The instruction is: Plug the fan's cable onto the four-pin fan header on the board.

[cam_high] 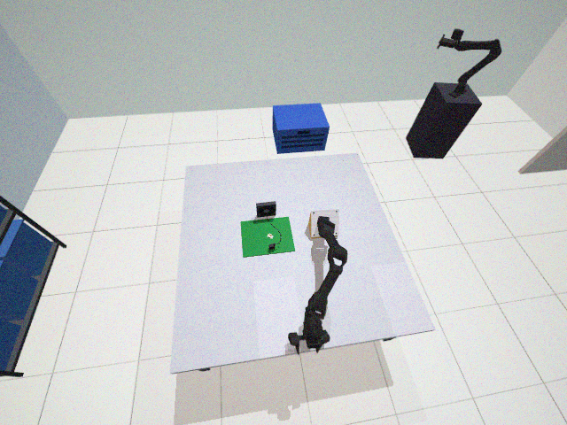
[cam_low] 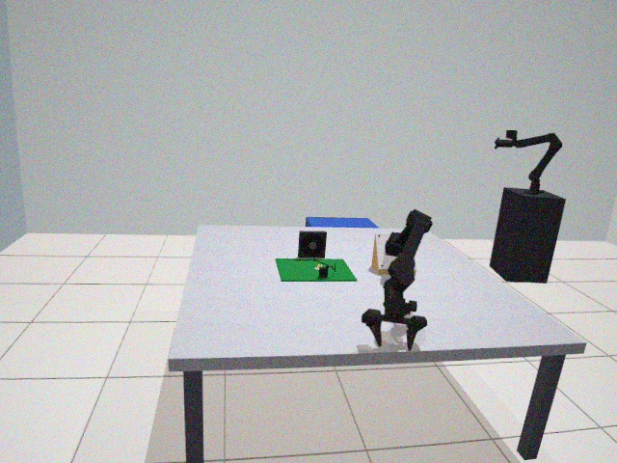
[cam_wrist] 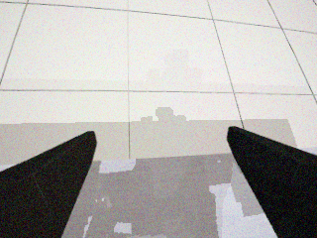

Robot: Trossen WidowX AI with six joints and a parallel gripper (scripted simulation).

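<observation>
Now: gripper tip 180 mm short of the dark fan plug and 550 mm to the left of it. Round my gripper tip: green board (210 mm ahead, 640 mm to the right, 30 mm below); then black fan (220 mm ahead, 790 mm to the right, 40 mm above); then white four-pin header (190 mm ahead, 630 mm to the right, 20 mm below).
</observation>
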